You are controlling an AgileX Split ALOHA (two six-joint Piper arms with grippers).
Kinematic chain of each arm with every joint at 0, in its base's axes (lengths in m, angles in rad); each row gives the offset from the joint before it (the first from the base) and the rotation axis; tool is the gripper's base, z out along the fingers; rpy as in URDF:
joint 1: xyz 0 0 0.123 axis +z
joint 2: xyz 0 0 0 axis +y
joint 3: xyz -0.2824 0 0.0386 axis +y
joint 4: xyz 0.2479 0 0.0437 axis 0.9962 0 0.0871
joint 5: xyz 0 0 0 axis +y
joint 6: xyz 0.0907 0 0.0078 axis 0.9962 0 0.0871
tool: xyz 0 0 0 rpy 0 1.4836 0
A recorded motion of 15 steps. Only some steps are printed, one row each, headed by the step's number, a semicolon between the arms.
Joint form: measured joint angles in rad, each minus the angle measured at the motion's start. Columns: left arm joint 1, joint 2, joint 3, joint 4, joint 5, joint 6; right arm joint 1, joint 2, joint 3, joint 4, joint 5, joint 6.
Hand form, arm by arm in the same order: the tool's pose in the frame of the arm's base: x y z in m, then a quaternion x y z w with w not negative. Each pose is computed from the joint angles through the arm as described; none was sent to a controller.
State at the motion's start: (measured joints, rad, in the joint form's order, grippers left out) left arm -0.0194 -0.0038 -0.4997 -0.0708 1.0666 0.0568; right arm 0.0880 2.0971 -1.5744 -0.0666 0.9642 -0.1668
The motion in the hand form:
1: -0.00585 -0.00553 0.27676 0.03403 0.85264 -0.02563 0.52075; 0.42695 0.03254 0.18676 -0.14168 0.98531 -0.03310 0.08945
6: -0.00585 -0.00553 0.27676 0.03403 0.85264 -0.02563 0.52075; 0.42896 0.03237 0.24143 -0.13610 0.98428 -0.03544 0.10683
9: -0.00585 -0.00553 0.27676 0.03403 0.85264 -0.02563 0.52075; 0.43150 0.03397 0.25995 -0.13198 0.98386 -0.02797 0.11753
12: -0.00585 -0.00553 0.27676 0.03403 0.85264 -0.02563 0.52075; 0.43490 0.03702 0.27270 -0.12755 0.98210 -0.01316 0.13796
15: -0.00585 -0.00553 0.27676 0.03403 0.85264 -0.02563 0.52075; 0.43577 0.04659 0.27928 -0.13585 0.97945 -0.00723 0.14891
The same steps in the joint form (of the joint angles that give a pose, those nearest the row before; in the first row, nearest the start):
1: 0.0000 0.0000 0.0000 0.0000 0.0000 0.0000; 0.0000 -0.0172 -0.0302 0.0000 0.0367 0.0000
6: 0.0000 0.0000 0.0000 0.0000 0.0000 0.0000; 0.0000 -0.0639 -0.1715 0.0011 0.1897 0.0000
9: 0.0000 0.0000 0.0000 0.0000 0.0000 0.0000; 0.0000 -0.0662 -0.2402 0.0185 0.2397 0.0000
12: 0.0000 0.0000 0.0000 0.0000 0.0000 0.0000; 0.0000 -0.0665 -0.2871 0.0508 0.2470 0.0000
15: 0.0000 0.0000 0.0000 0.0000 0.0000 0.0000; 0.0196 -0.0664 -0.3111 0.0608 0.2494 0.0000

